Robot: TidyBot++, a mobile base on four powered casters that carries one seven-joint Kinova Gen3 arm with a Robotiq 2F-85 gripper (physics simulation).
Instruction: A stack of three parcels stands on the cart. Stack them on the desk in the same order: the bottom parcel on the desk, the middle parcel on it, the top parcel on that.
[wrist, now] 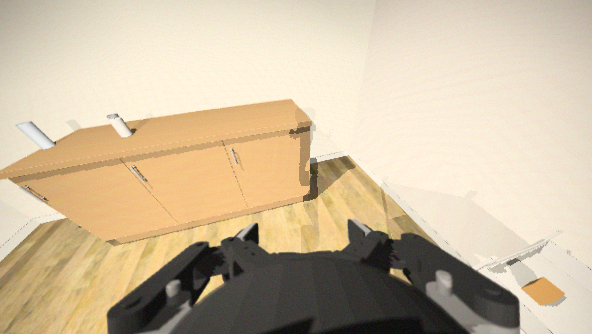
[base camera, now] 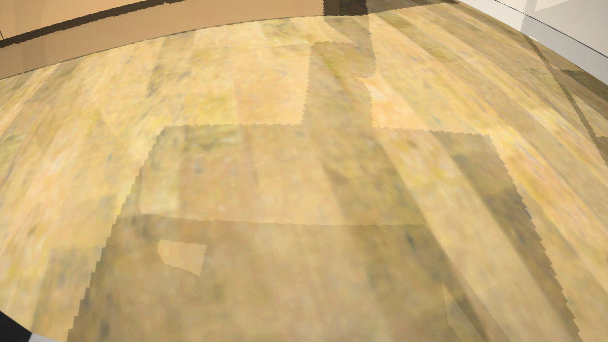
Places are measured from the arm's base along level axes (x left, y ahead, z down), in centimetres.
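Pixels of known places: gripper, fingertip midpoint: [wrist: 303, 231].
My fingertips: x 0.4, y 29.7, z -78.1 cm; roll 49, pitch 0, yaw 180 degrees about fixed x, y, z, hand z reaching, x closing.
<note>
For each thing: its top centre in the pictures, then the offset to it from my fingertips. Level surfaces: height alone.
- orange parcel, middle of its top: [wrist: 549, 288] dx -76.1, dy +2.2, dz +46.5 cm
- white cylinder, middle of its top: [wrist: 111, 114] dx +116.2, dy +86.1, dz +11.9 cm
- pale bluish cylinder, middle of its top: [wrist: 23, 123] dx +167.3, dy +77.3, dz +9.7 cm
- wood floor, its level: dz +117.7 cm
My gripper [wrist: 303, 231] is open with nothing between its fingers, above the floor in the wrist view. An orange parcel [wrist: 543, 291] lies on the white cart at the lower right of the wrist view, to the right of the gripper and apart from it. Part of the cart shows, with its thin rail [wrist: 526, 251] beside the parcel. Whether other parcels are on the cart cannot be told, as it runs out of view. The desk does not show in either view.
A long wooden cabinet [wrist: 195, 182] [base camera: 210, 31] stands ahead against the wall. A white cylinder [wrist: 120, 125] and a pale bluish cylinder [wrist: 36, 135] are on its top. A wall runs along the right side. Shadows lie on the wood floor [base camera: 265, 85].
</note>
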